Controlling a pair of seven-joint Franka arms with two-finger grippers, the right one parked.
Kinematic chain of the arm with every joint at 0, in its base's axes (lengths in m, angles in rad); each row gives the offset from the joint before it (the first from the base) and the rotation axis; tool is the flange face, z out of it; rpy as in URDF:
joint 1: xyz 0 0 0.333 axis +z
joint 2: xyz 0 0 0 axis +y
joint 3: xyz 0 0 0.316 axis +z
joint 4: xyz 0.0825 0 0 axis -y
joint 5: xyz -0.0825 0 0.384 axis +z
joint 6: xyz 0 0 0 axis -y
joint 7: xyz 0.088 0 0 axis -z
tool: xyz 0 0 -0.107 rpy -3.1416 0 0
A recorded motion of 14 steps. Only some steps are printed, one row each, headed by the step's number.
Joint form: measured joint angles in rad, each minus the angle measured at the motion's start. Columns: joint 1, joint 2, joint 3, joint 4, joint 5, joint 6, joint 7.
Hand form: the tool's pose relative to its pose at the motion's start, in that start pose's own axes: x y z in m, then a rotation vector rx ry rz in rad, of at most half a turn. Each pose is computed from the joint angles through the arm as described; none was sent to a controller.
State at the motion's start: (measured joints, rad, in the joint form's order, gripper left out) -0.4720 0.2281 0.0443 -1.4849 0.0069 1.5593 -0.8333
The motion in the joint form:
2: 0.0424 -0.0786 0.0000 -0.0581 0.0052 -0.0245 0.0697
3: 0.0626 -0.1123 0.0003 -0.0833 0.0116 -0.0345 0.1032
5: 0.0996 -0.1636 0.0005 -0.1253 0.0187 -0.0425 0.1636
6: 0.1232 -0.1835 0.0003 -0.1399 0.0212 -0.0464 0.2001
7: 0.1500 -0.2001 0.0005 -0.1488 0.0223 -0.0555 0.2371
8: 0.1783 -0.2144 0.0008 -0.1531 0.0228 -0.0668 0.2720
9: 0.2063 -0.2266 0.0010 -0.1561 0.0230 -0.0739 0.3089
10: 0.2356 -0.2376 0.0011 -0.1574 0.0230 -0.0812 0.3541
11: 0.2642 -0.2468 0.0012 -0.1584 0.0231 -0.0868 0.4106
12: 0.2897 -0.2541 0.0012 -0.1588 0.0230 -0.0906 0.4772
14: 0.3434 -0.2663 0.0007 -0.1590 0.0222 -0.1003 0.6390
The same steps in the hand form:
2: 0.0015 -0.0383 -0.0143 0.0001 -0.0068 0.0274
3: 0.0025 -0.0559 -0.0196 0.0026 -0.0071 0.0403
5: 0.0055 -0.0844 -0.0258 0.0016 -0.0076 0.0636
6: 0.0095 -0.0992 -0.0285 -0.0005 -0.0084 0.0768
7: 0.0145 -0.1151 -0.0315 -0.0023 -0.0125 0.0869
8: 0.0199 -0.1314 -0.0350 -0.0049 -0.0170 0.0933
9: 0.0254 -0.1468 -0.0384 -0.0096 -0.0186 0.1021
10: 0.0311 -0.1627 -0.0418 -0.0149 -0.0199 0.1181
11: 0.0366 -0.1778 -0.0445 -0.0202 -0.0205 0.1460
12: 0.0415 -0.1912 -0.0468 -0.0255 -0.0199 0.1872
14: 0.0510 -0.2186 -0.0499 -0.0355 -0.0211 0.2961

